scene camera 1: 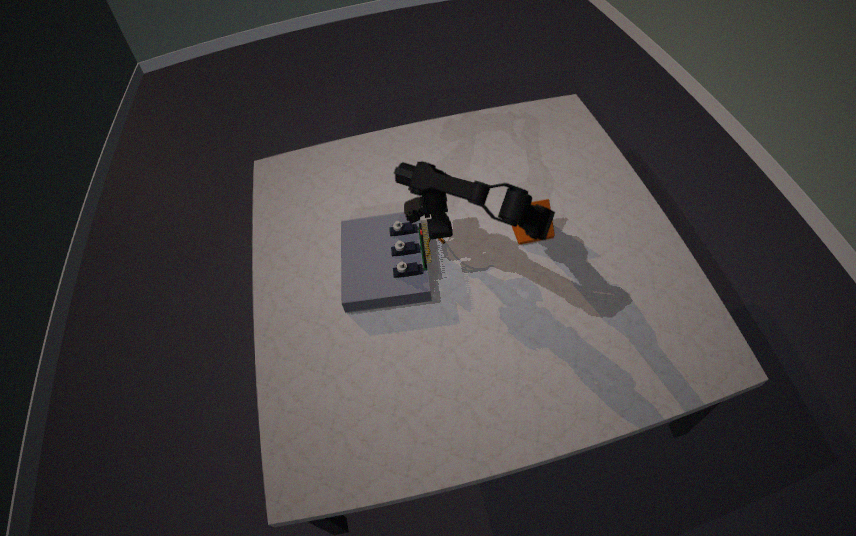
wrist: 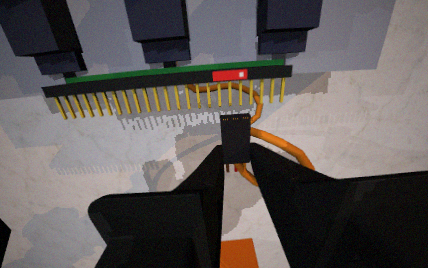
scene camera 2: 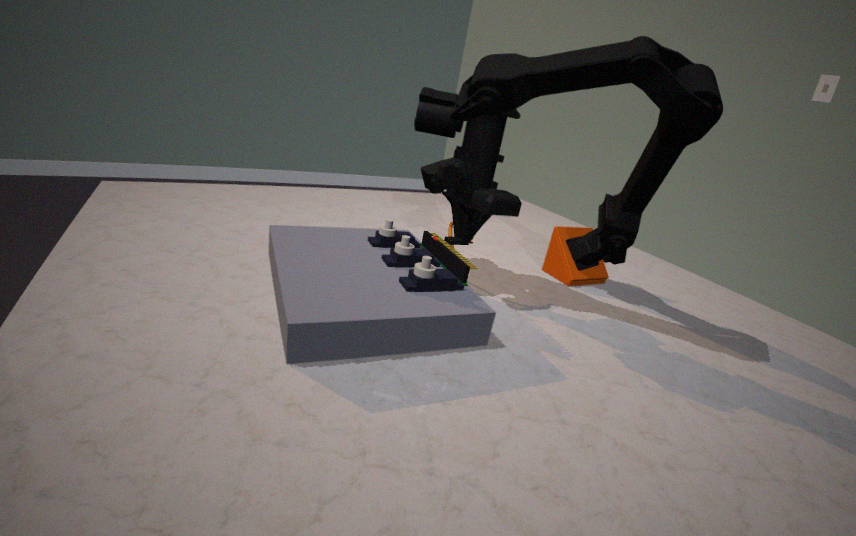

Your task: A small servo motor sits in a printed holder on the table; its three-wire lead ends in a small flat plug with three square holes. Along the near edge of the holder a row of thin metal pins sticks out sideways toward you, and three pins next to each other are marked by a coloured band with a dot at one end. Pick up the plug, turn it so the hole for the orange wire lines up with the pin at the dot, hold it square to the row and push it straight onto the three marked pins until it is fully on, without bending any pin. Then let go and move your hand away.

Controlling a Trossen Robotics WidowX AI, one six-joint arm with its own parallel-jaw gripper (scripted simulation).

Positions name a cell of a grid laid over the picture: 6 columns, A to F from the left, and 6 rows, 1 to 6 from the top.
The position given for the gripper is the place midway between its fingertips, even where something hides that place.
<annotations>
gripper: scene camera 1 D3; wrist D4; scene camera 2 D3
</annotations>
